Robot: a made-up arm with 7 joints. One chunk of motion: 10 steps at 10 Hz.
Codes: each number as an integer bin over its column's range. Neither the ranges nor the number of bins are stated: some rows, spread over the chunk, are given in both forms.
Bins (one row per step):
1: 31 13 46 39 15 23 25
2: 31 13 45 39 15 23 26
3: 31 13 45 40 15 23 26
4: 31 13 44 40 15 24 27
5: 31 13 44 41 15 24 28
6: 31 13 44 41 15 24 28
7: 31 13 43 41 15 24 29
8: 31 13 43 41 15 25 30
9: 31 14 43 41 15 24 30
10: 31 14 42 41 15 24 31
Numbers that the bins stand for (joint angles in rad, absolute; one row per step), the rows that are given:
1: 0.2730 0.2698 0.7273 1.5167 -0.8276 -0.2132 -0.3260
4: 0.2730 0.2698 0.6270 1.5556 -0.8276 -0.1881 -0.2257
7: 0.2730 0.2698 0.5768 1.5944 -0.8276 -0.1881 -0.1254
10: 0.2730 0.3044 0.5267 1.5944 -0.8276 -0.1881 -0.0251
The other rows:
2: 0.2730 0.2698 0.6771 1.5167 -0.8276 -0.2132 -0.2759
3: 0.2730 0.2698 0.6771 1.5556 -0.8276 -0.2132 -0.2759
5: 0.2730 0.2698 0.6270 1.5944 -0.8276 -0.1881 -0.1756
6: 0.2730 0.2698 0.6270 1.5944 -0.8276 -0.1881 -0.1756
8: 0.2730 0.2698 0.5768 1.5944 -0.8276 -0.1630 -0.0752
9: 0.2730 0.3044 0.5768 1.5944 -0.8276 -0.1881 -0.0752

